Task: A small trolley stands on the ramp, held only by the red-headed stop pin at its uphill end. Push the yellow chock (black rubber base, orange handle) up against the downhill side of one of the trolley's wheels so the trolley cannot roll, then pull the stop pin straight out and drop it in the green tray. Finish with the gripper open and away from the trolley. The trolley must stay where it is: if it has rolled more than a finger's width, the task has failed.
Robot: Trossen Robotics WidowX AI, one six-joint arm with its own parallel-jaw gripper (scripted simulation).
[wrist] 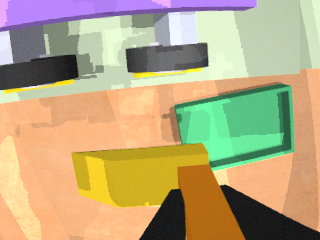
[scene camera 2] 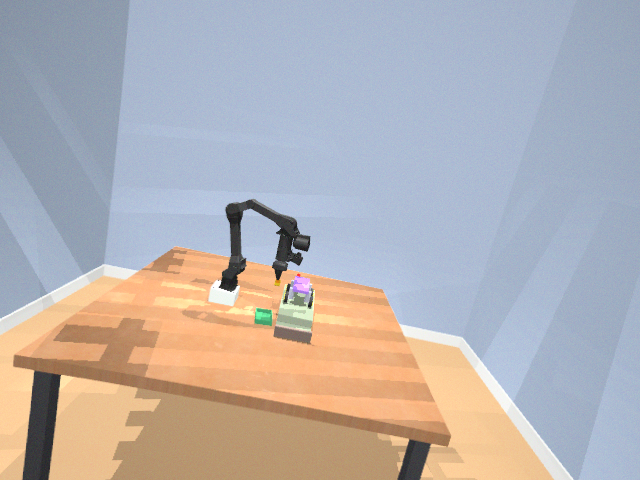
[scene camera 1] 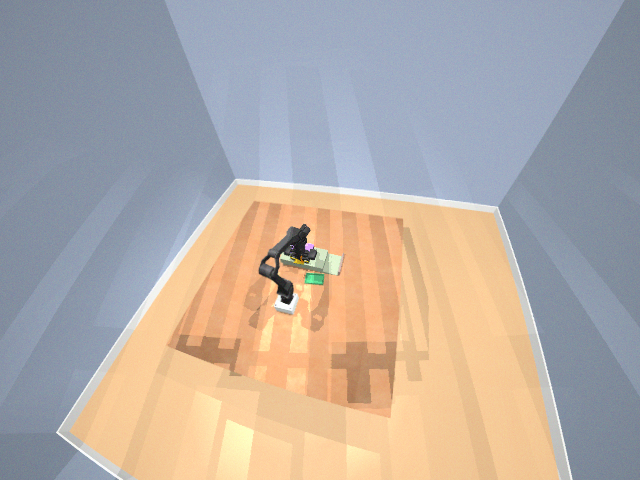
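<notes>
From the wrist there's my gripper (wrist: 198, 197), and it's carrying a yellow chock. That same view has a green tray (wrist: 245, 126), a trolley (wrist: 176, 50) and a ramp (wrist: 239, 46). The ramp (scene camera 2: 296, 311) is visible from the scene camera too.
</notes>
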